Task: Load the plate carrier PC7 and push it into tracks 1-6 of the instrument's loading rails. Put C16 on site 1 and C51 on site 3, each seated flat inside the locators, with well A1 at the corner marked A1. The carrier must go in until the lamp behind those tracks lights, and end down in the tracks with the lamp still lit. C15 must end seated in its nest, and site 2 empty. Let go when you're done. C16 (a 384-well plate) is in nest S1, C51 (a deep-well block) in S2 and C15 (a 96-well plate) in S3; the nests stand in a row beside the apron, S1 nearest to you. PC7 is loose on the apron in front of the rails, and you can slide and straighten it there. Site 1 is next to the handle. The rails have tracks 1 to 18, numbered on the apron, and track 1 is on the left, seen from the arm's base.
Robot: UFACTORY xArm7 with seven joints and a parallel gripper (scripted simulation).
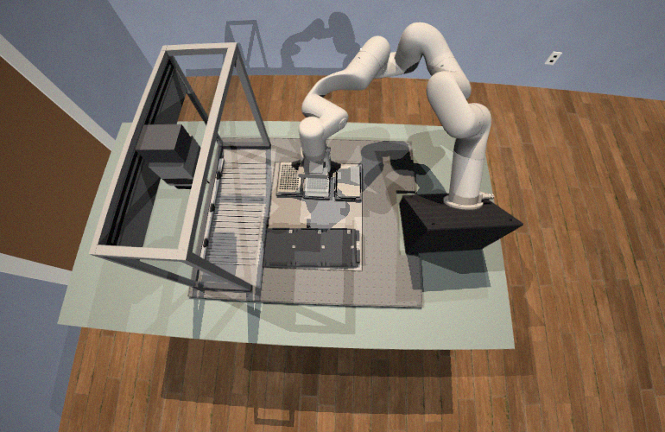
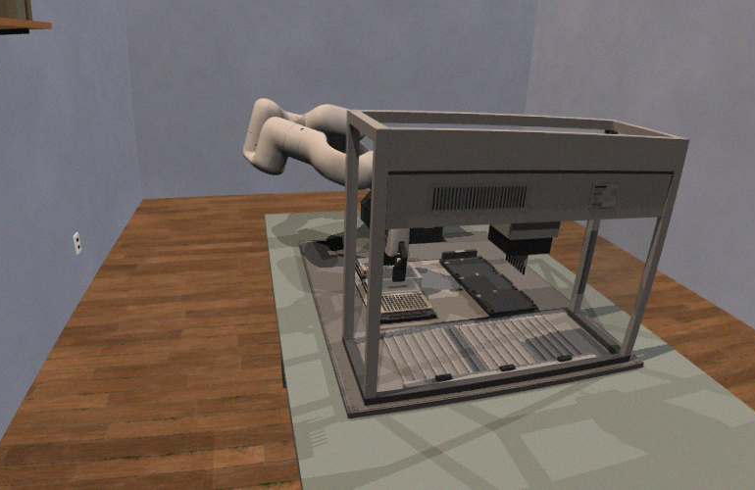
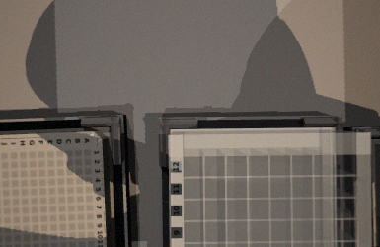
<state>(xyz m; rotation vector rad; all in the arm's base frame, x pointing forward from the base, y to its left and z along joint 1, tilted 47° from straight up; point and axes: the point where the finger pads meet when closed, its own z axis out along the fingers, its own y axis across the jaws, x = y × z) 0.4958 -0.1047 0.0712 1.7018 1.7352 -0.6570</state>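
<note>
The nest S2 lies 5 cm below my hand. Round my hand: dark plate carrier PC7 (1 cm ahead, 26 cm to the left, 4 cm below); dark nest S1 (12 cm behind, 5 cm below).
</note>
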